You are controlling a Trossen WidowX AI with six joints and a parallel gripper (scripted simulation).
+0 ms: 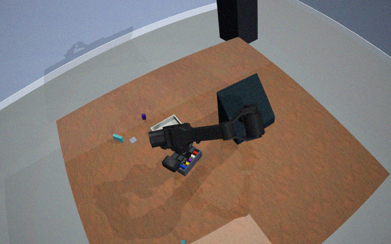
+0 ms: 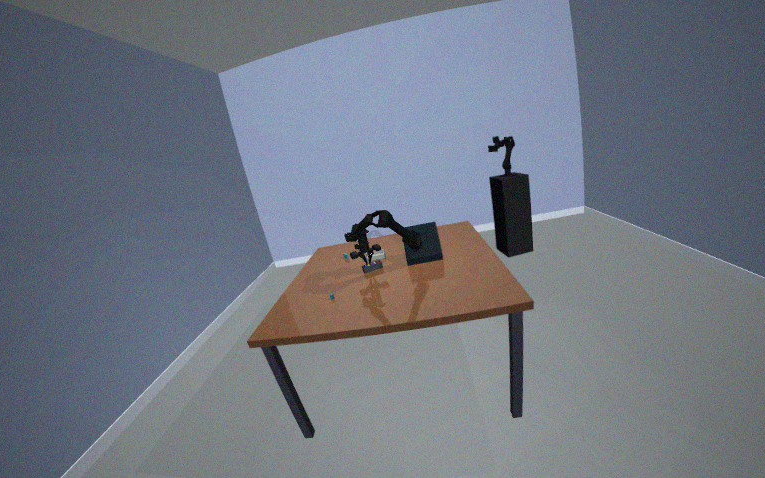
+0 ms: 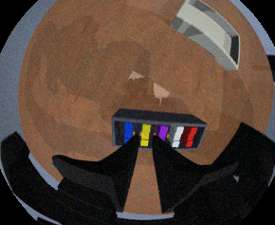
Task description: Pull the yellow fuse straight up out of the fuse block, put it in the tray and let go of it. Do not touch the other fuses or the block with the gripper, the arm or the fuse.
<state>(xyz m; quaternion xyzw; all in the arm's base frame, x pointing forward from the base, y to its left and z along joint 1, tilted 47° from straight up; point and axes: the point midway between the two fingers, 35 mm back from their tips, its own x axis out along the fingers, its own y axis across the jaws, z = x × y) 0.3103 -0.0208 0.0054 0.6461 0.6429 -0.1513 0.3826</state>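
The yellow fuse lies 20 mm below my gripper tip. Also, from my gripper tip: tray 210 mm to the right, 50 mm behind, 40 mm below; then small purple cube 360 mm to the right, 30 mm below; then small grey tile 280 mm to the right, 110 mm ahead, 40 mm below.
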